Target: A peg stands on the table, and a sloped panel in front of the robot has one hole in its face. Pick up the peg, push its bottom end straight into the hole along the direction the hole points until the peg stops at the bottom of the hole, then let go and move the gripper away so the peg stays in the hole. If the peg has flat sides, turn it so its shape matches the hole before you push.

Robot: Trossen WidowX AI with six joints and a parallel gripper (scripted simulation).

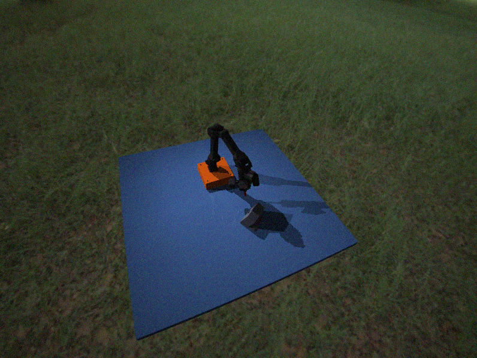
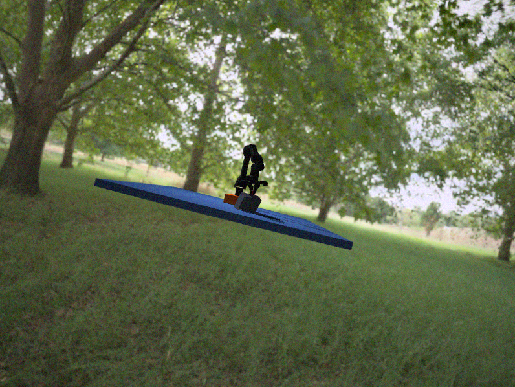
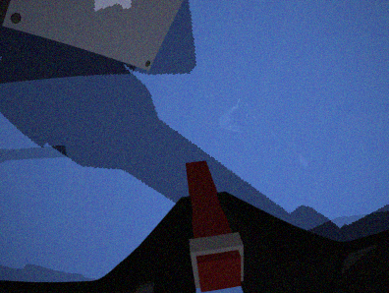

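My gripper tip is 150 mm short of the grey sloped panel, 60 mm above it and 10 mm to the left of it. From my gripper tip the other things lie so: square peg: 20 mm above.
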